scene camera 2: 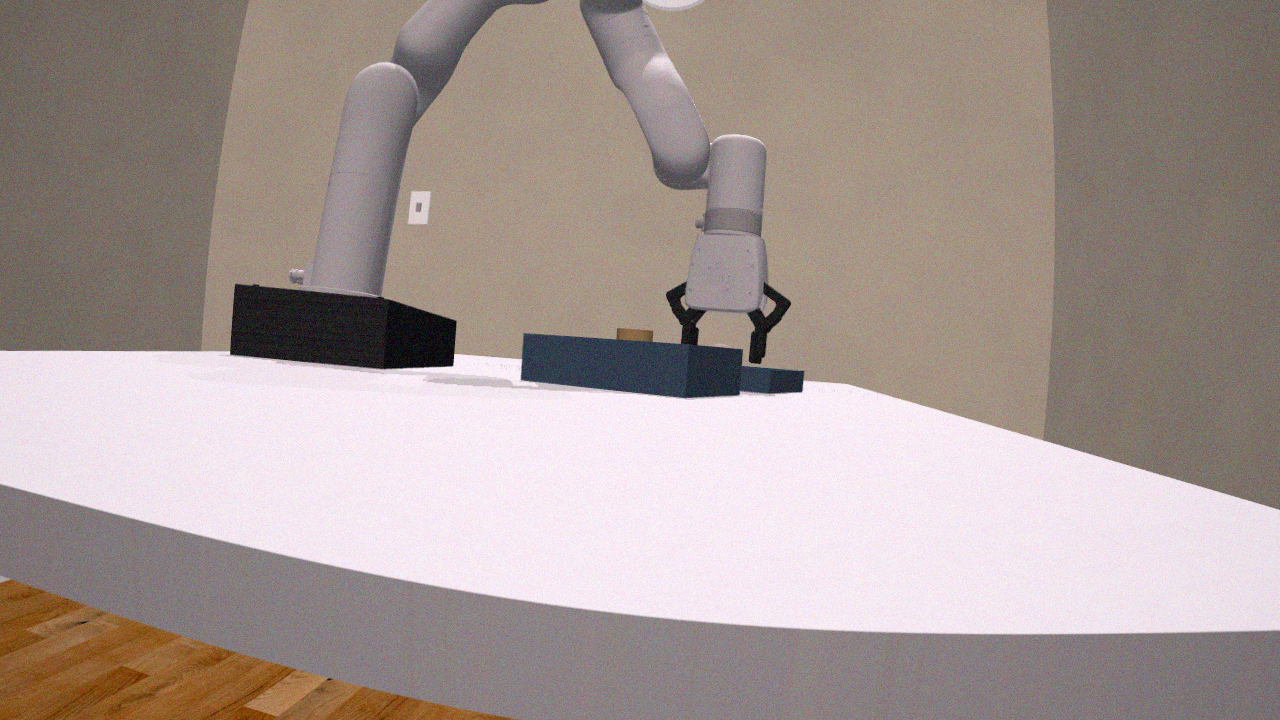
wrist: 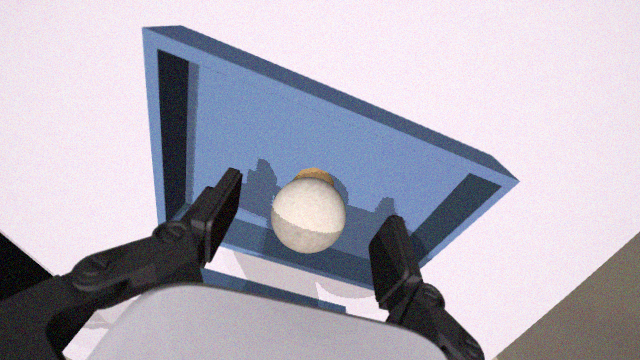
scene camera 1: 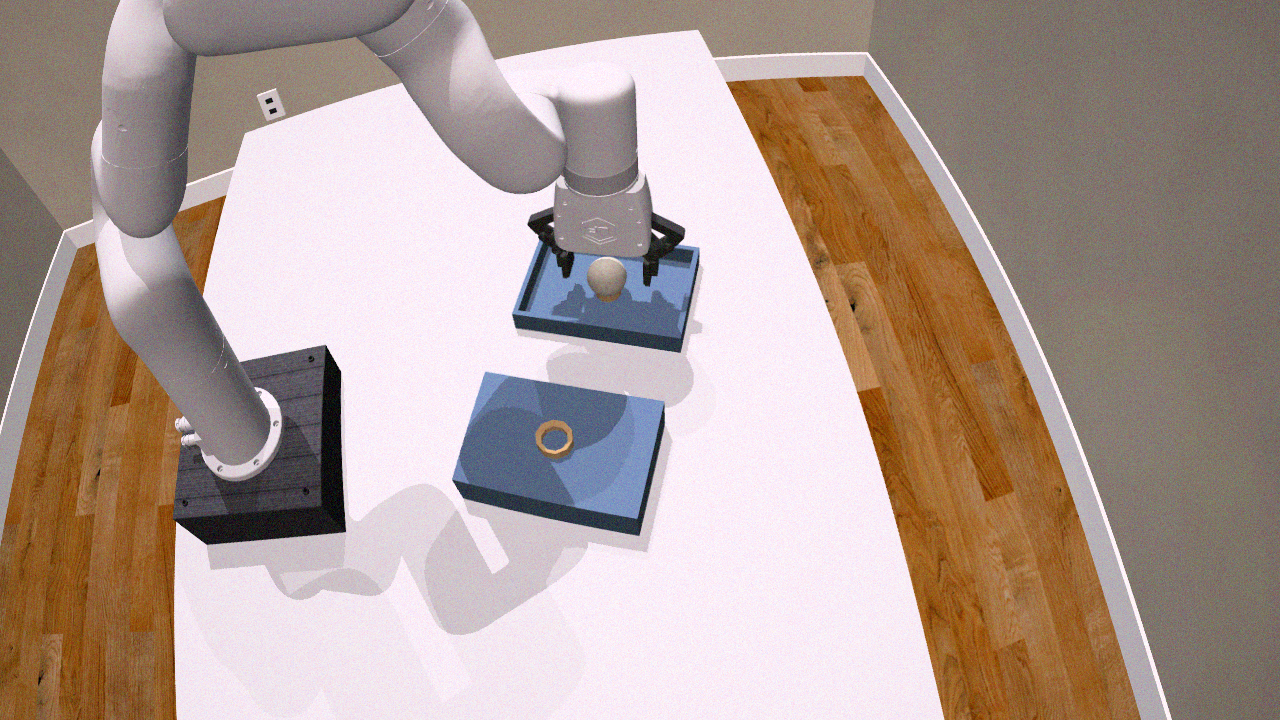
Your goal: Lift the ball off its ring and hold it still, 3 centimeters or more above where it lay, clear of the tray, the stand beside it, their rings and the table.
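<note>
The pale ball sits on an orange ring inside the blue tray. The ball hides most of that ring. In scene camera 2, the stand hides most of the ball and tray. My gripper points down and is open, with nothing held. Its fingers stand wide apart on either side of the ball, with a gap to it on each side in the wrist view. The fingertips are above the tray floor.
The blue stand is beside the tray, nearer scene camera 1, with an orange ring on top. The black base block of the arm is at the left in both scene views.
</note>
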